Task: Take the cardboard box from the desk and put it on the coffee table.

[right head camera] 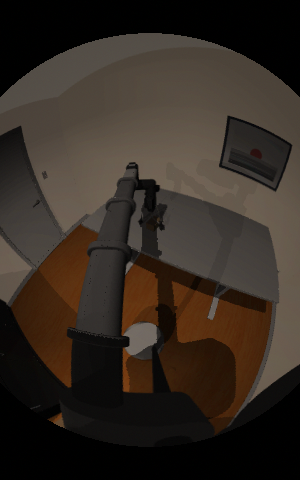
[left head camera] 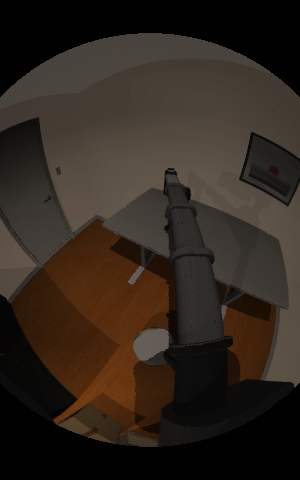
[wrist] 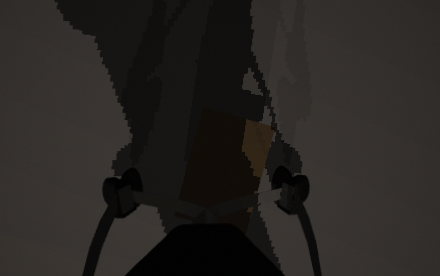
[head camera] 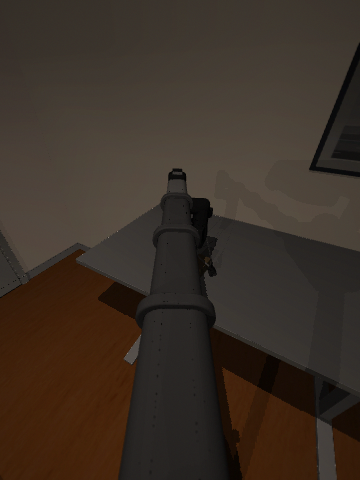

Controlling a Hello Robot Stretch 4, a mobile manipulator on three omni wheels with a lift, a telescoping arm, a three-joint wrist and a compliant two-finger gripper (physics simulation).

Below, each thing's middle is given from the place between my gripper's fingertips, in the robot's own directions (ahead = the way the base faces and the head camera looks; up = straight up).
My gripper is now 22 cm short of the framed picture (right head camera: 248, 149), 80 cm to the left of it and 58 cm below it.
